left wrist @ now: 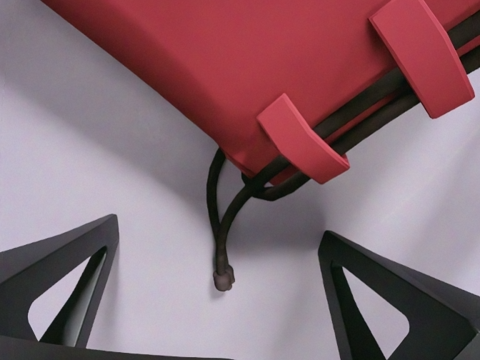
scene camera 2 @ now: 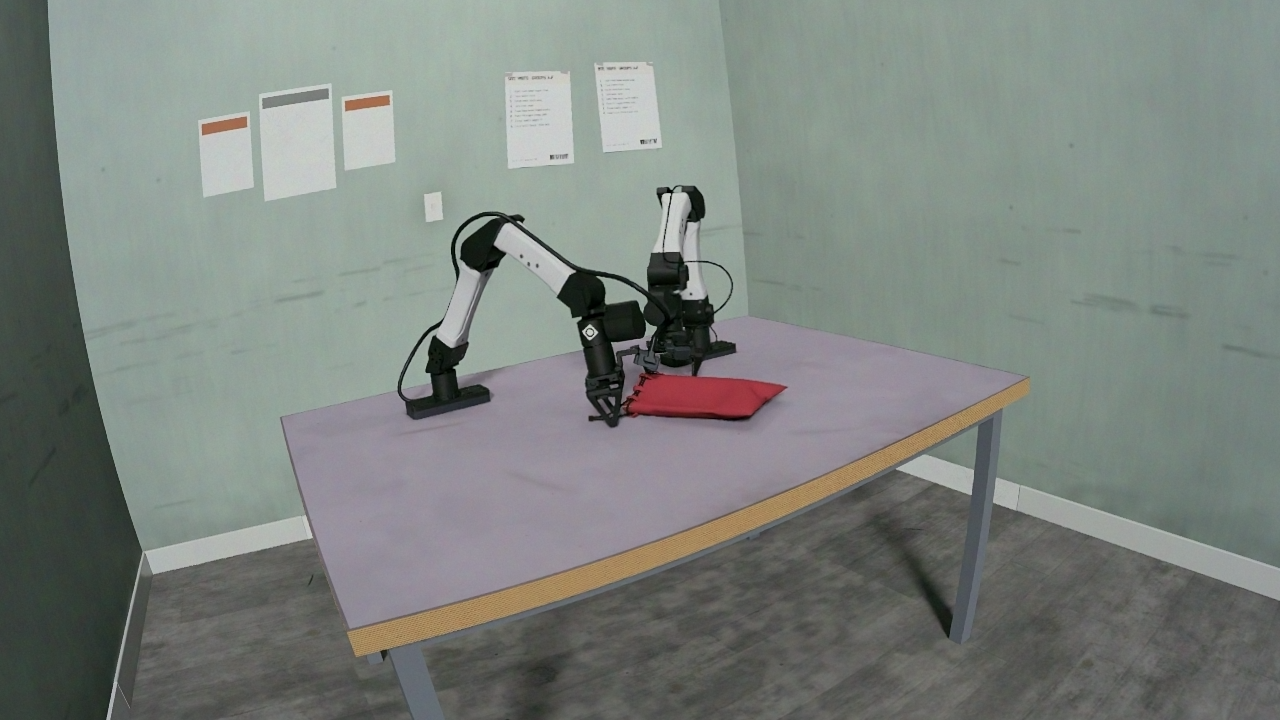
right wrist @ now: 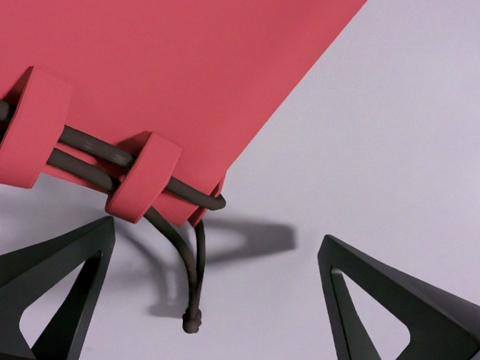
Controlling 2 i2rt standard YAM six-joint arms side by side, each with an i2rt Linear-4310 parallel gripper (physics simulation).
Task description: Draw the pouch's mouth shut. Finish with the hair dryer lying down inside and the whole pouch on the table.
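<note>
The red pouch [scene camera 2: 702, 396] [left wrist: 225, 60] [right wrist: 140, 60] lies on the table, its mouth edge toward the left of the scene view. Dark cords run through red loops along the mouth, which looks wide and flat. One knotted cord end [left wrist: 223, 280] hangs out at a mouth corner, between the spread fingers of my open, empty left gripper [left wrist: 221, 225] [scene camera 2: 677, 366]. The other knotted cord end [right wrist: 192, 321] hangs out at the opposite corner, between the spread fingers of my open, empty right gripper [right wrist: 219, 227] [scene camera 2: 605, 419]. The hair dryer does not show; the pouch's inside is hidden.
The purple table [scene camera 2: 501, 501] has a tan front edge [scene camera 2: 689, 544]. The right arm's base [scene camera 2: 447, 400] stands at the table's back left, and the left arm's base [scene camera 2: 721, 348] stands at the back, behind the pouch. Papers hang on the wall behind.
</note>
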